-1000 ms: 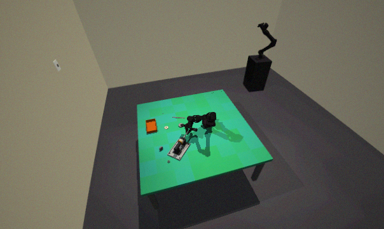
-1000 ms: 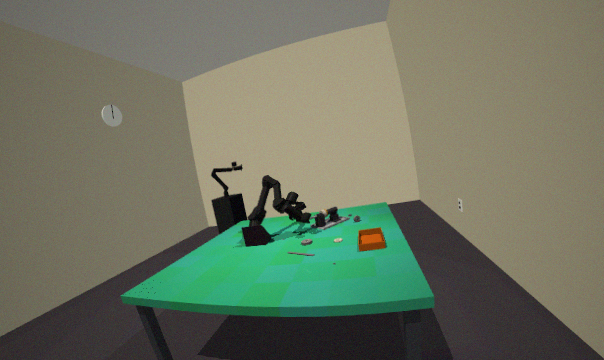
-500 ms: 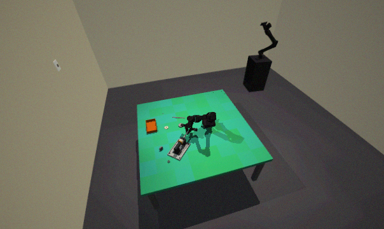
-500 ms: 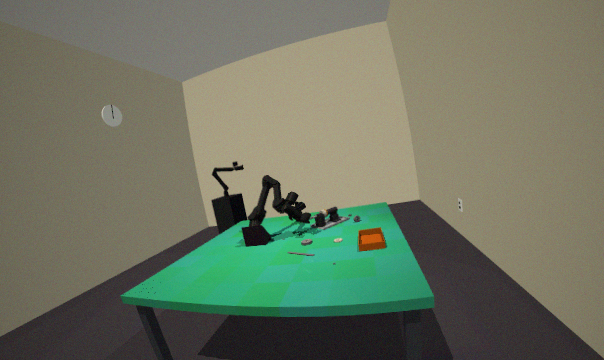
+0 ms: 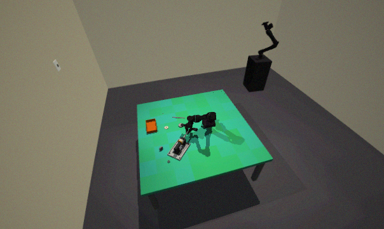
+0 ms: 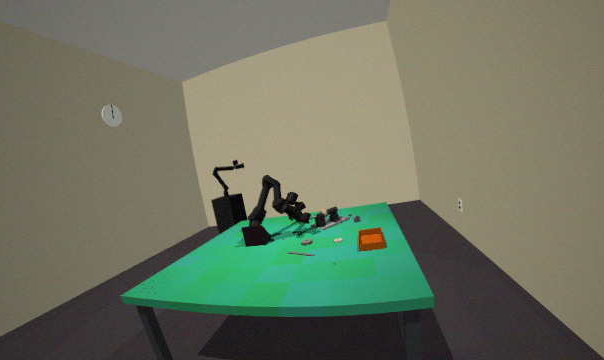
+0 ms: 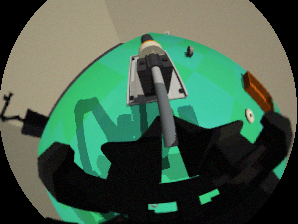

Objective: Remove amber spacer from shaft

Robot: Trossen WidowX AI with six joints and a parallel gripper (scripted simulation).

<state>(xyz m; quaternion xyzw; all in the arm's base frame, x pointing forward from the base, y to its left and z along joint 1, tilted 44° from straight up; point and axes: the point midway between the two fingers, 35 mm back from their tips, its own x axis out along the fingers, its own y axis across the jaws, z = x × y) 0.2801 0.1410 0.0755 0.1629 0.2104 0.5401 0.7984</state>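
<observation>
My gripper tip is 30 mm short of the grey shaft, 40 mm to the right of it and 20 mm below it. Round my gripper tip: pale washer: 220 mm ahead, 200 mm to the right, 50 mm below; then grey disc: 40 mm ahead, 210 mm to the right, 50 mm below; then orange tray: 400 mm ahead, 250 mm to the right, 50 mm below.
</observation>
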